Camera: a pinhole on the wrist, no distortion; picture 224 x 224 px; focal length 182.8 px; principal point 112.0 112.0 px. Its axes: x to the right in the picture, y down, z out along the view. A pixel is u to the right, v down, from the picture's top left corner.
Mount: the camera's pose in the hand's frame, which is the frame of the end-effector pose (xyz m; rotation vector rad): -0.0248 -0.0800 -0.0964 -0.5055 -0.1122 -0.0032
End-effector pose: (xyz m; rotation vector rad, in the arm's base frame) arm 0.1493 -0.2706 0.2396 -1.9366 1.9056 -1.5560
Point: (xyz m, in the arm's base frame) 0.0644 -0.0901 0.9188
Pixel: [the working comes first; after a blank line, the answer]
In the camera's frame: 0.2671 -0.0719 -0.5427

behind the camera
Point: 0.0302 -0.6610 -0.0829
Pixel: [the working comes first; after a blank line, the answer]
In the camera's frame: 0.2085 0.2112 0.5739

178.4 179.3
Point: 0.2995 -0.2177 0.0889
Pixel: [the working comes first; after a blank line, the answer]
In the camera's frame: -0.1149 -0.0772 0.2411

24.9 53.5
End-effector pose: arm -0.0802 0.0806 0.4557 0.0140 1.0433 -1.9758
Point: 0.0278 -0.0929 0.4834
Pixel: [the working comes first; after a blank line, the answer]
In the camera's frame: 0.1011 0.0321 0.3157

170.6 130.6
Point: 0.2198 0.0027 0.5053
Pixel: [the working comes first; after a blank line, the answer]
In the camera's frame: -0.0859 0.1001 0.3984

72.6 157.9
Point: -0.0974 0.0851 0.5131
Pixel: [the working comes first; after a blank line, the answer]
In the camera's frame: 0.0247 -0.0346 0.1208

149.4 59.6
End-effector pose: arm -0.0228 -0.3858 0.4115 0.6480 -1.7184 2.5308
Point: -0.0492 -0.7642 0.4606
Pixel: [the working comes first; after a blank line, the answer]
In the camera's frame: 0.1990 -0.0398 0.4604

191.0 96.2
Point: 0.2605 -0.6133 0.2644
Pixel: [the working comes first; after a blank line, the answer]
In the camera's frame: -0.1909 0.0289 0.4387

32.4 124.0
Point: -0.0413 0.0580 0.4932
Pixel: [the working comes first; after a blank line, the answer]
In the camera's frame: -0.0602 -0.0086 -0.3200

behind the camera
